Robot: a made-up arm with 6 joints.
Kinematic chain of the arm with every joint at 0, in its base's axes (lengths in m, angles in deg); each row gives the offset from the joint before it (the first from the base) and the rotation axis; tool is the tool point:
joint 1: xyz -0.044 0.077 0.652 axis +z
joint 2: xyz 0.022 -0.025 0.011 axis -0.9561 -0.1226 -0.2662
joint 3: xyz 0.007 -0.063 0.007 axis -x
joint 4: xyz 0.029 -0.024 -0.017 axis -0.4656 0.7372 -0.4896
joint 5: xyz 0.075 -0.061 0 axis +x
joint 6: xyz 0.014 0 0.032 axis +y
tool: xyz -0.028 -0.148 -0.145
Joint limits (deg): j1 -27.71..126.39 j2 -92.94..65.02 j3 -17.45..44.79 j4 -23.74..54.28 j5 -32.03..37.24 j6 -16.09..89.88
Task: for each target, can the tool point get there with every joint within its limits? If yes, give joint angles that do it. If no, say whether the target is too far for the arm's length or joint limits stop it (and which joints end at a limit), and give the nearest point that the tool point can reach.
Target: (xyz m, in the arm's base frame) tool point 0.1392 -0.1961 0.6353
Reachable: yes | joints 28.32 8.73 -10.57 -10.63 -19.26 46.76
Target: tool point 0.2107 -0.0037 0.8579
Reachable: yes | joints 70.68 25.50 26.21 -9.32 -18.90 42.11
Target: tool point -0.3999 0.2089 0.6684
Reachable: no: joint limits stop it (at a limit: joint 2, joint 3, joint 4, joint 5, joint 6) | nearest point -0.2963 0.1705 0.6091 | short by 0.125 m
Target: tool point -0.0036 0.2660 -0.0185
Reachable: no: too far | nearest point -0.0164 0.2063 0.3204 | short by 0.344 m
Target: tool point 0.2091 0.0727 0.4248
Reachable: yes | joints 74.09 -45.85 -12.41 41.36 -25.98 7.59
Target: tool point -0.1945 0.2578 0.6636
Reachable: no: joint limits stop it (at a limit: joint 2, joint 3, joint 4, joint 5) | nearest point -0.2101 0.2766 0.6061 | short by 0.062 m
